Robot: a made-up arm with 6 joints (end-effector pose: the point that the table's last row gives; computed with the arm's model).
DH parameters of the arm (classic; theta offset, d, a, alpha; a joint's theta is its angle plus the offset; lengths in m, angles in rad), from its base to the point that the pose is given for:
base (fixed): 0 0.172 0.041 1.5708
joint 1: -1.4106 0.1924 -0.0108 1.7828
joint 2: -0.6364 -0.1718 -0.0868 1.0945
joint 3: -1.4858 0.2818 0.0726 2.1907
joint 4: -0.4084 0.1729 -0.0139 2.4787
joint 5: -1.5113 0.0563 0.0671 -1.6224
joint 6: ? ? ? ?
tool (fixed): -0.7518 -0.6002 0 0
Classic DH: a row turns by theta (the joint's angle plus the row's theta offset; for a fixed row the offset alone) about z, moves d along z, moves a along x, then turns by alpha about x.
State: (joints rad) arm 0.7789 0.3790 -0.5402 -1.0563 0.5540 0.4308
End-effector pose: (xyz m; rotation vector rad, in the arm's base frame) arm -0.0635 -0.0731 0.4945 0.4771 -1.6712 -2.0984
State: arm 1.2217 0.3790 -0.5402 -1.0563 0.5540 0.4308
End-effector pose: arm -0.1916 -0.0731 0.4186 1.0006 -1.8981 -2.0984
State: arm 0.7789 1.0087 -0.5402 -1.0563 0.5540 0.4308
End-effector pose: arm 0.0682 0.0492 0.4307 -0.2086 -2.1913 -2.0037
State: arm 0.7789 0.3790 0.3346 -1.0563 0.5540 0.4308
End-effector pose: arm 0.0651 -0.0273 0.4835 -0.4866 -1.4414 -1.6792
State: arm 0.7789 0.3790 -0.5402 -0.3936 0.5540 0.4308
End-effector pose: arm -0.1047 -0.0444 0.4955 1.0318 -2.2271 -1.6193
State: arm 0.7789 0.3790 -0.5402 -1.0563 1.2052 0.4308
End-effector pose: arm -0.0407 -0.1304 0.4658 -0.2150 -1.3626 -2.5910
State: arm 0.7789 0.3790 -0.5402 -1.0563 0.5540 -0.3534
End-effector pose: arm -0.0268 -0.0483 0.4792 -0.1438 -1.4594 -1.5161
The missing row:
joint 6: 1.2382 -0.6109 0.044 -3.0704
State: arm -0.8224 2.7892 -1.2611 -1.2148 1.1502 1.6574
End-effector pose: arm -0.0538 -0.0912 -0.0250 0.5148 -2.6171 0.0211
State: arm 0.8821 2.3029 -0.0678 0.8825 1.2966 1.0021
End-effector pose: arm 0.3756 -0.0165 0.2165 -0.1603 -3.0491 0.1551
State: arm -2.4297 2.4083 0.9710 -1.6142 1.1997 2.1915
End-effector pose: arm -0.2784 -0.2033 0.1764 1.0179 -0.8511 1.7226
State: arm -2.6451 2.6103 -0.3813 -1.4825 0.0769 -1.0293
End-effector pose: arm -0.2553 -0.2036 0.3226 -0.8601 0.3188 2.8676
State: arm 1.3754 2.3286 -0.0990 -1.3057 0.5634 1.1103
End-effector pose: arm 0.2799 -0.0762 0.3876 0.9077 1.3849 0.8930
